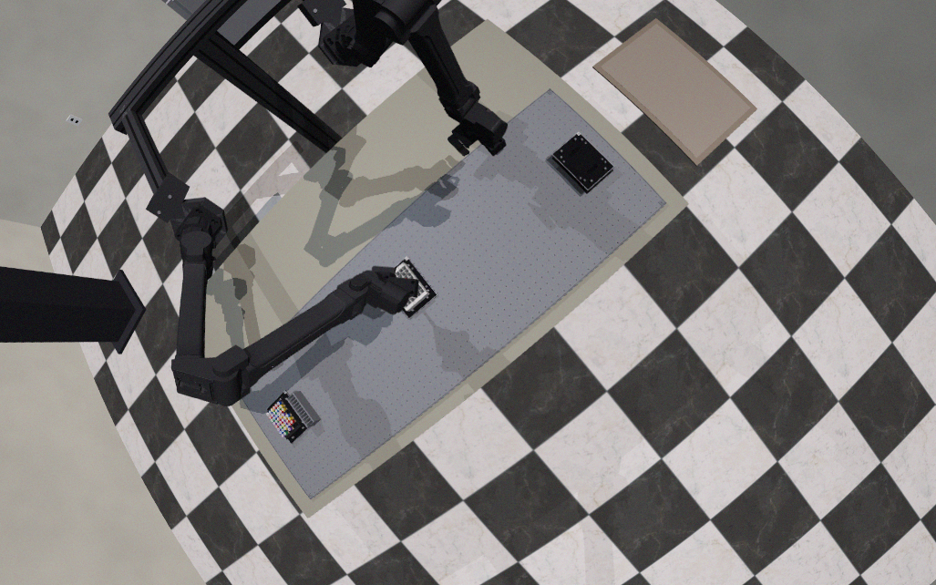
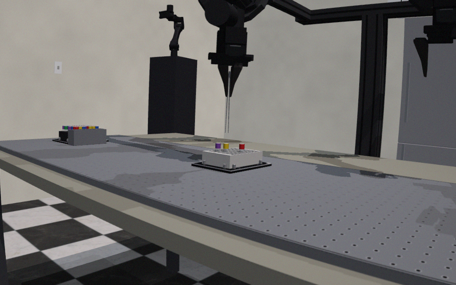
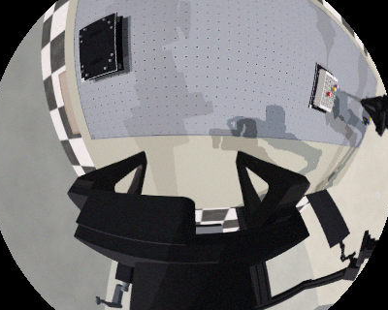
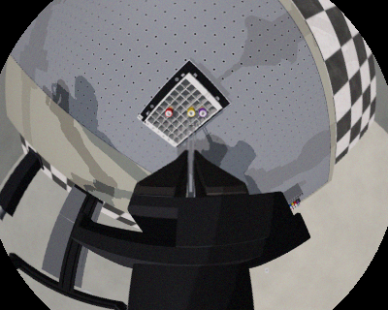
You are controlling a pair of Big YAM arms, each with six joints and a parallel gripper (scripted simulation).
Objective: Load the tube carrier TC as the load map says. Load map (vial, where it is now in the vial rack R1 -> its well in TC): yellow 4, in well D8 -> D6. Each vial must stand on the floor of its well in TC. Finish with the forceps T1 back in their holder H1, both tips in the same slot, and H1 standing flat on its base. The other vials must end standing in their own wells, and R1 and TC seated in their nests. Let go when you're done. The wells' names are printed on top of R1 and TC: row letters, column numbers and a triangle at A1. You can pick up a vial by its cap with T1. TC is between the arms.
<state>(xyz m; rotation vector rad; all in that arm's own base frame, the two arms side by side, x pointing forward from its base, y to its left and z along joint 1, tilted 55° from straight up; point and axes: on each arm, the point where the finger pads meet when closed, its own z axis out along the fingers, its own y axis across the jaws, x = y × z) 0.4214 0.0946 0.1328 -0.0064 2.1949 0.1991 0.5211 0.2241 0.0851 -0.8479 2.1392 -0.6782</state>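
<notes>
Right now my right hand is 15 cm above the white tube carrier TC, 2 cm past it and 1 cm to the right of it. Also, from my right hand: grey holder H1: 56 cm to the right, 16 cm below, 3 cm behind.
</notes>
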